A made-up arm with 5 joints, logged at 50 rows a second.
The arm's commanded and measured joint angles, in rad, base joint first. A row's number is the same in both.
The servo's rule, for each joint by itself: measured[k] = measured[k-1] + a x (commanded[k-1-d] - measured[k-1]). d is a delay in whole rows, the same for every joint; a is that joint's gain. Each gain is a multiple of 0.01, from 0.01 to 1. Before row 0 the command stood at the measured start. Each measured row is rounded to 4 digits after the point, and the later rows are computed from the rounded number. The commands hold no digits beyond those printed.
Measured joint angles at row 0:
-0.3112 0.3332 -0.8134 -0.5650 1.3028
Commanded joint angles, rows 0 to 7:
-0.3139 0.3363 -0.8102 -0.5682 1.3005
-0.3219 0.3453 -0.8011 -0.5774 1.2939
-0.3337 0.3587 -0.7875 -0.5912 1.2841
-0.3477 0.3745 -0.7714 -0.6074 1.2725
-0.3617 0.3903 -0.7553 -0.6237 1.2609
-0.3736 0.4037 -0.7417 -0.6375 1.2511
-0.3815 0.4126 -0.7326 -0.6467 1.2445
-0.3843 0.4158 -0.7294 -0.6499 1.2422
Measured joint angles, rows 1 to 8:
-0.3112 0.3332 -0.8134 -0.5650 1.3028
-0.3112 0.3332 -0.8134 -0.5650 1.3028
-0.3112 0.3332 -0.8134 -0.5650 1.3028
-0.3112 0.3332 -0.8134 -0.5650 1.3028
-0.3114 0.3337 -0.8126 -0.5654 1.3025
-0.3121 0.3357 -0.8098 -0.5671 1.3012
-0.3136 0.3396 -0.8044 -0.5705 1.2986
-0.3160 0.3455 -0.7965 -0.5757 1.2947
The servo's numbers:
d 4
a 0.07 0.17 0.24 0.14 0.15

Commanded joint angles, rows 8 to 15:
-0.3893 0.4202 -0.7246 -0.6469 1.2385
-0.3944 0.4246 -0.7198 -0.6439 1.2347
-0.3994 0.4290 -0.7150 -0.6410 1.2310
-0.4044 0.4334 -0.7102 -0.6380 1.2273
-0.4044 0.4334 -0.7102 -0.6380 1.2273
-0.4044 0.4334 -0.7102 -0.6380 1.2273
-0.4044 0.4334 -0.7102 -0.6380 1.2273
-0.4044 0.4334 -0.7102 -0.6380 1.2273
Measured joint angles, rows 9 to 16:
-0.3192 0.3531 -0.7866 -0.5824 1.2896
-0.3230 0.3617 -0.7758 -0.5901 1.2838
-0.3271 0.3704 -0.7654 -0.5980 1.2779
-0.3311 0.3781 -0.7568 -0.6053 1.2725
-0.3352 0.3853 -0.7491 -0.6111 1.2674
-0.3393 0.3920 -0.7421 -0.6157 1.2625
-0.3435 0.3983 -0.7356 -0.6192 1.2578
-0.3478 0.4043 -0.7295 -0.6218 1.2532

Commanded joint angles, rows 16 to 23:
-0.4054 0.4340 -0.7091 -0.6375 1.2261
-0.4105 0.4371 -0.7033 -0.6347 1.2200
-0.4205 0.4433 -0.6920 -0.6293 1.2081
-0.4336 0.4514 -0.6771 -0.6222 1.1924
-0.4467 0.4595 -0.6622 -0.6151 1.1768
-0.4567 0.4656 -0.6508 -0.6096 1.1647
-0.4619 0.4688 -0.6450 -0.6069 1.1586
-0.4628 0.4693 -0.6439 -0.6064 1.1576
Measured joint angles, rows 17 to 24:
-0.3518 0.4092 -0.7249 -0.6241 1.2493
-0.3555 0.4133 -0.7214 -0.6260 1.2460
-0.3589 0.4167 -0.7187 -0.6277 1.2432
-0.3621 0.4195 -0.7167 -0.6291 1.2408
-0.3651 0.4220 -0.7149 -0.6303 1.2386
-0.3683 0.4246 -0.7121 -0.6309 1.2358
-0.3720 0.4278 -0.7073 -0.6307 1.2316
-0.3763 0.4318 -0.7001 -0.6295 1.2257

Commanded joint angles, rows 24 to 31:
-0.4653 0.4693 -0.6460 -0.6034 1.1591
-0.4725 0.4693 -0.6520 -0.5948 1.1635
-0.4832 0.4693 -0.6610 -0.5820 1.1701
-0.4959 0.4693 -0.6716 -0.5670 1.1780
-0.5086 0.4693 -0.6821 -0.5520 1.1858
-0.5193 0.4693 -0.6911 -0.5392 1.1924
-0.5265 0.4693 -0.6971 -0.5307 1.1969
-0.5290 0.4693 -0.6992 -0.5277 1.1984
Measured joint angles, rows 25 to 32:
-0.3812 0.4365 -0.6910 -0.6275 1.2184
-0.3865 0.4414 -0.6814 -0.6250 1.2103
-0.3918 0.4461 -0.6727 -0.6225 1.2025
-0.3968 0.4500 -0.6658 -0.6202 1.1958
-0.4016 0.4533 -0.6610 -0.6178 1.1903
-0.4066 0.4560 -0.6588 -0.6146 1.1863
-0.4120 0.4583 -0.6593 -0.6100 1.1839
-0.4179 0.4602 -0.6623 -0.6040 1.1830

